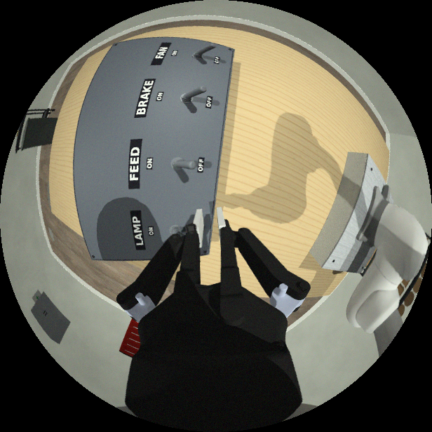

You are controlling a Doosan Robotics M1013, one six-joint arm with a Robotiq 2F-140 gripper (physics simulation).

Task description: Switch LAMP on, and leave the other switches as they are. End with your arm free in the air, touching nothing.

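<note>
The grey switch panel lies on the wooden table. The LAMP switch is at the panel's near end, beside its LAMP label. Its base shows; most of its lever and its OFF mark are hidden behind the left finger, so I cannot tell its position. The FEED lever, BRAKE lever and FAN lever lean toward OFF. My gripper is open by a narrow gap with nothing between its fingers. Its tips show over the panel's right edge, the left finger just right of the LAMP switch.
A grey block with a metal face stands at the right, beside the white robot arm. The wooden table top extends right of the panel. A dark rack is at the far left. A red object and a grey box are below left.
</note>
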